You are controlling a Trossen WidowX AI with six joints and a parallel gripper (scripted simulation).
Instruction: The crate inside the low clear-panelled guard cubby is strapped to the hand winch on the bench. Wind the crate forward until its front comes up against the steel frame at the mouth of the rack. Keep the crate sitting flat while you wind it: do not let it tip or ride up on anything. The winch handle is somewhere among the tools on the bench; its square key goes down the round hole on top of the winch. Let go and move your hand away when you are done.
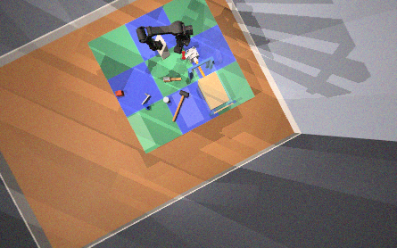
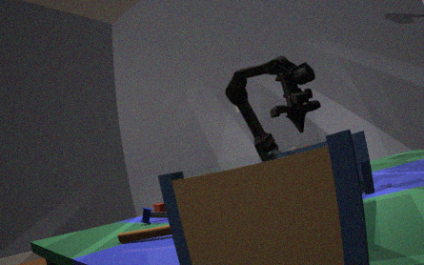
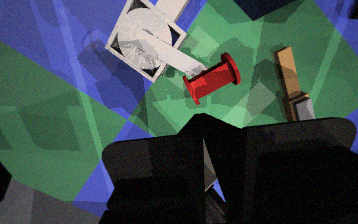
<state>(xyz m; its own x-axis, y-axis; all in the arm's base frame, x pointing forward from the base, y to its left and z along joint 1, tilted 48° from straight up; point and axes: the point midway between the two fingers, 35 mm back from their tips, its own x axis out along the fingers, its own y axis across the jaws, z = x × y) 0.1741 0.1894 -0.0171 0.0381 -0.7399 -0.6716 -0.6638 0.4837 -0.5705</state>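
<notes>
Right now my gripper tip is 80 mm above the red grip and 30 mm short of it. Also, from my gripper tip: blue-framed guard cubby: 420 mm ahead, 140 mm below, 70 mm to the left; winch: 180 mm below, 90 mm to the left; blue piece: 580 mm to the right, 210 mm ahead, 180 mm below.
</notes>
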